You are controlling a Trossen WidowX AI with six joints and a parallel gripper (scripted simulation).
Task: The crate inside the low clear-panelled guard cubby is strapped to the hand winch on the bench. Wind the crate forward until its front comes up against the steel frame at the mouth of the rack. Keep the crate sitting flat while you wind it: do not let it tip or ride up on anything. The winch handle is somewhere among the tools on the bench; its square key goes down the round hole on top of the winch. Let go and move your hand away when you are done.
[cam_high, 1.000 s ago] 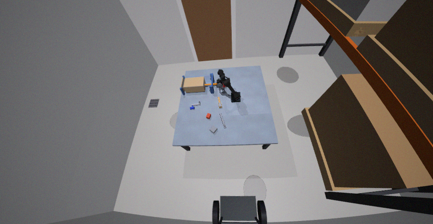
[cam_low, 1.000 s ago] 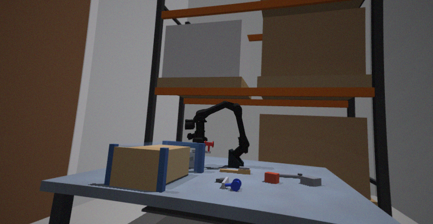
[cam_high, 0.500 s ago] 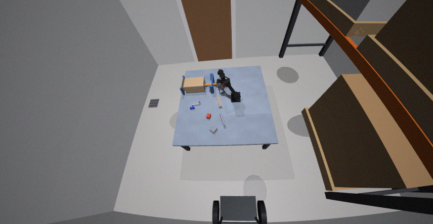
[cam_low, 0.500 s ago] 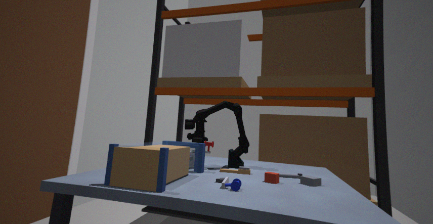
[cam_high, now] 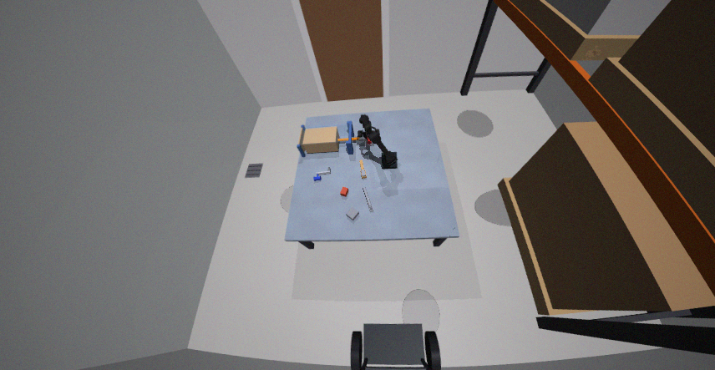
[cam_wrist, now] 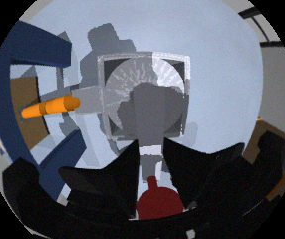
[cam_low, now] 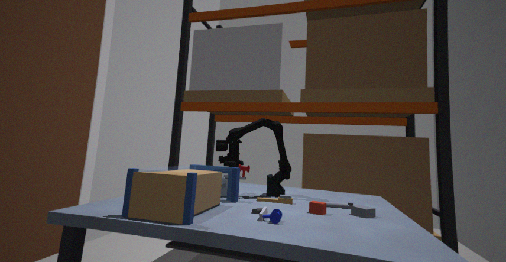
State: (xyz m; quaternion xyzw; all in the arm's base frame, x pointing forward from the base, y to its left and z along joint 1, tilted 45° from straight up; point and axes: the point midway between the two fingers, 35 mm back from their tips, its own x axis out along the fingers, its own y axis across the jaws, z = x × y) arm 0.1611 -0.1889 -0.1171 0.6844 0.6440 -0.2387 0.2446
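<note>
The winch handle lies 2 cm to the left of my gripper tip and 2 cm above it. The rest, counted from my gripper tip: blue frame 16 cm ahead, 6 cm to the right, 2 cm above; then red knob 5 cm to the left, 5 cm above; then grey winch 6 cm to the right, 6 cm below, 2 cm behind.
</note>
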